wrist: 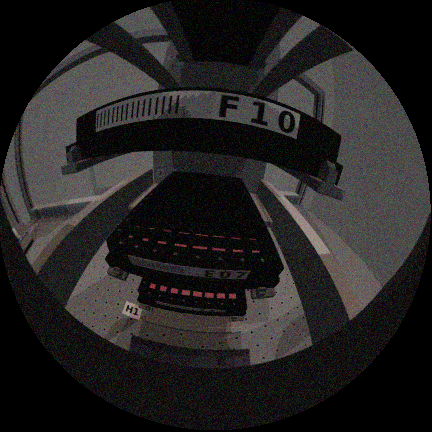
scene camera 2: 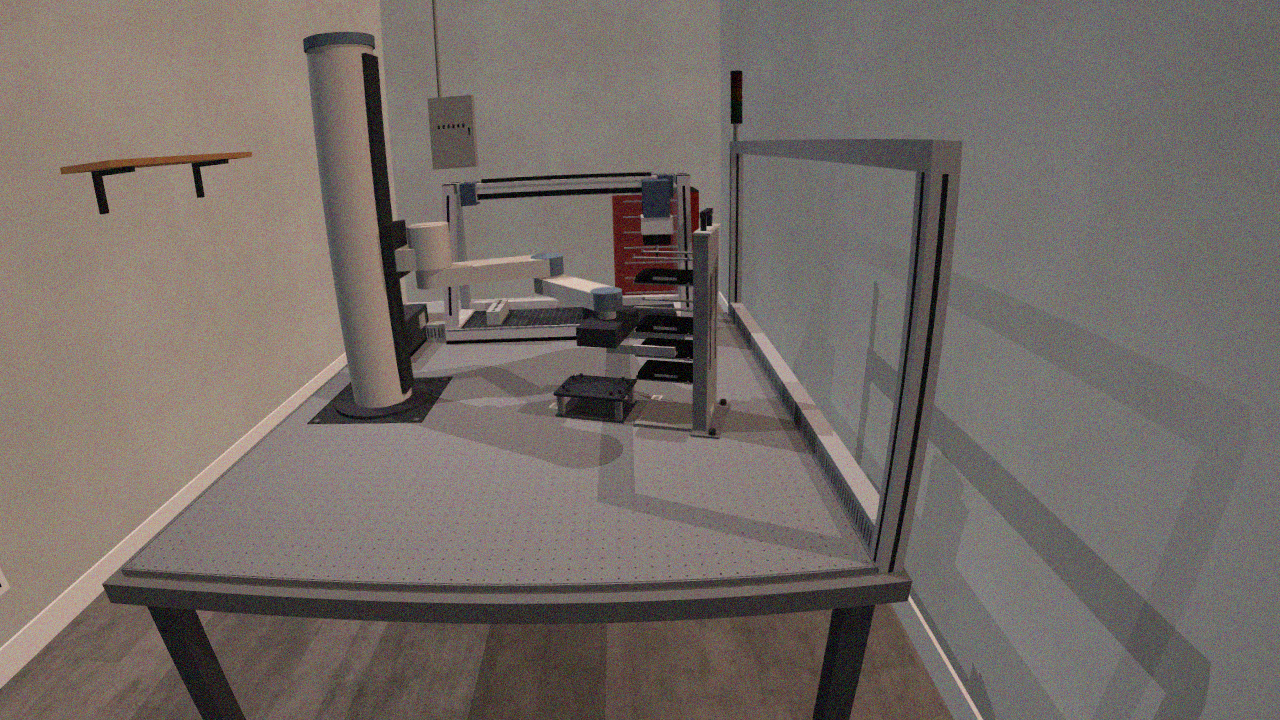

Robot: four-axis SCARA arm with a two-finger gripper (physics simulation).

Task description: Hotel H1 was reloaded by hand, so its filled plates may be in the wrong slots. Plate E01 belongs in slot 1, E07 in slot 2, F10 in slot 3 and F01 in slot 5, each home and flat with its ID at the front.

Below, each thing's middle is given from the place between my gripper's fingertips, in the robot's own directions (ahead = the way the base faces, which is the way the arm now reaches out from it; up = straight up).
My hand is 50 mm short of the hotel H1 point(scene camera 2: 705, 247), 40 mm below it and 20 mm to the left of it.
